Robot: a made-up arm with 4 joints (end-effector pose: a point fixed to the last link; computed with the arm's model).
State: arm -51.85 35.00 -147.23 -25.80
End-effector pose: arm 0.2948 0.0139 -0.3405 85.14 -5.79 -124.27
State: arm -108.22 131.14 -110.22 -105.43
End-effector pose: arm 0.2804 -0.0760 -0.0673 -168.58 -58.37 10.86
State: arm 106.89 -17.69 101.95 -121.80
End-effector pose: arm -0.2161 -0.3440 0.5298 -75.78 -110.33 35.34
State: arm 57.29 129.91 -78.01 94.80
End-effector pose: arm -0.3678 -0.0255 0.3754 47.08 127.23 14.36
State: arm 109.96 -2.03 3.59 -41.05
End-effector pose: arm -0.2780 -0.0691 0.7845 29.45 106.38 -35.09
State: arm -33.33 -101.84 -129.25 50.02
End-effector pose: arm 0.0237 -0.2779 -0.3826 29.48 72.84 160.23
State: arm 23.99 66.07 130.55 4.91
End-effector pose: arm -0.5057 0.0059 -0.4005 50.99 -62.14 95.71
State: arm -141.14 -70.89 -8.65 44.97
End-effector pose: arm 0.6736 -0.2637 0.0354 -34.66 -82.64 -134.43
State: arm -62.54 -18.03 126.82 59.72
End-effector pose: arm 0.3070 -0.3290 -0.3307 -112.02 -75.27 94.49
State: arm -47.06 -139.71 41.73 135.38
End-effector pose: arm -0.2403 0.0335 -0.3401 94.65 -37.78 -9.79
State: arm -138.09 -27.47 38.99 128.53
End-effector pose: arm 0.5949 -0.3261 0.0263 85.91 44.78 127.79
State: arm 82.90 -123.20 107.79 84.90
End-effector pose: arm -0.0881 -0.0798 0.3384 -11.78 -15.95 -145.82
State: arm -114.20 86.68 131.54 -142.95
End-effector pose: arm 0.6282 -0.0188 0.1000 -73.10 58.47 115.88
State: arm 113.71 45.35 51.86 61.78
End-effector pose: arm -0.4026 -0.0966 0.7729 18.21 68.43 30.89
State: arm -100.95 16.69 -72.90 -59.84
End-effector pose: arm 0.4856 0.1140 -0.1656 116.94 -98.53 5.13
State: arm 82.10 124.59 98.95 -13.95
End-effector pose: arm -0.5199 0.2290 0.4076 99.26 -42.83 -9.75
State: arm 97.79 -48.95 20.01 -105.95
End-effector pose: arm -0.2682 -0.1775 0.6939 47.99 108.61 -46.83
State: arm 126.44 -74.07 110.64 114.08
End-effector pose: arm 0.0097 -0.2656 0.3783 68.33 -25.63 134.54
